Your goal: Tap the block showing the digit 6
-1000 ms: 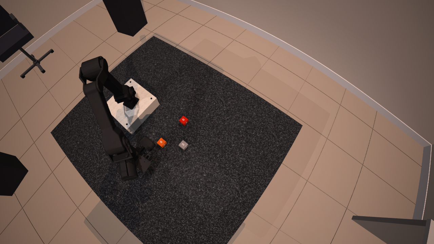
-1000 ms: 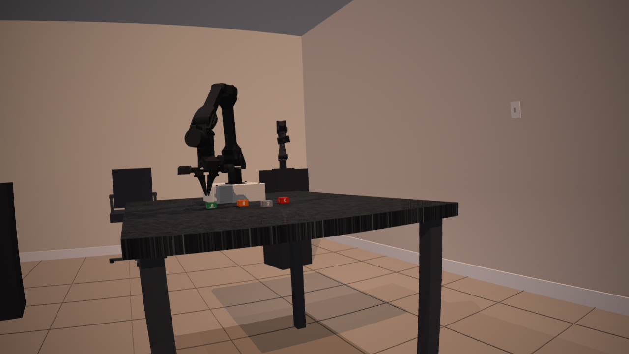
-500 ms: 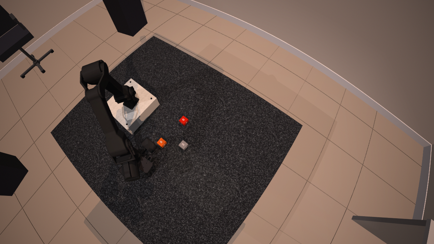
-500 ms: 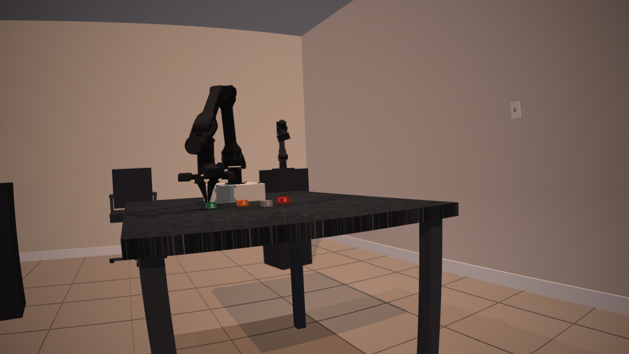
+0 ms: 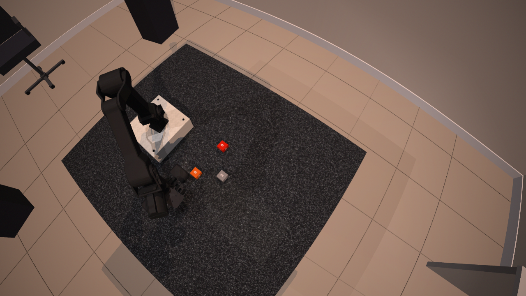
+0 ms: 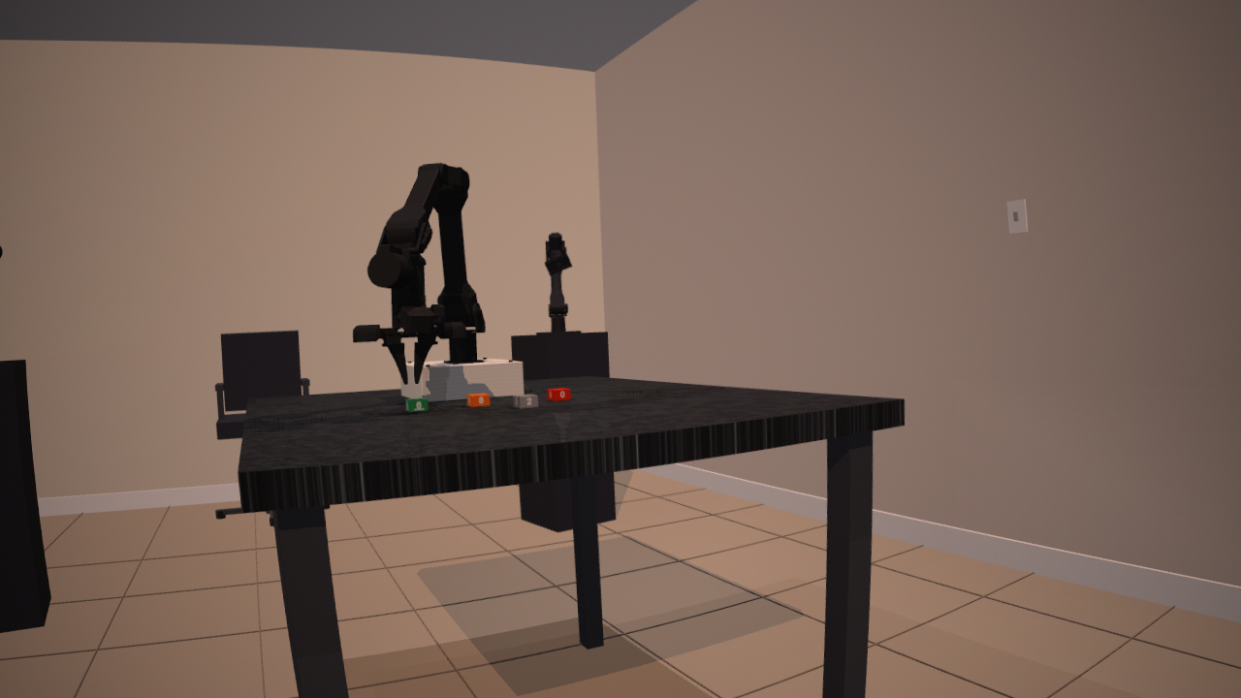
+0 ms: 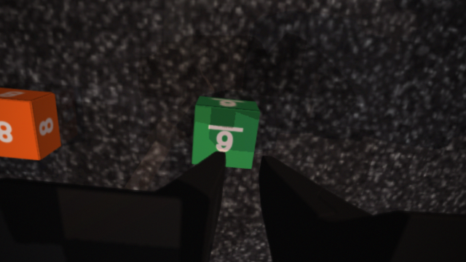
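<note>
Right now the green block is 1 cm to the left of my gripper tip and 4 cm below it.
</note>
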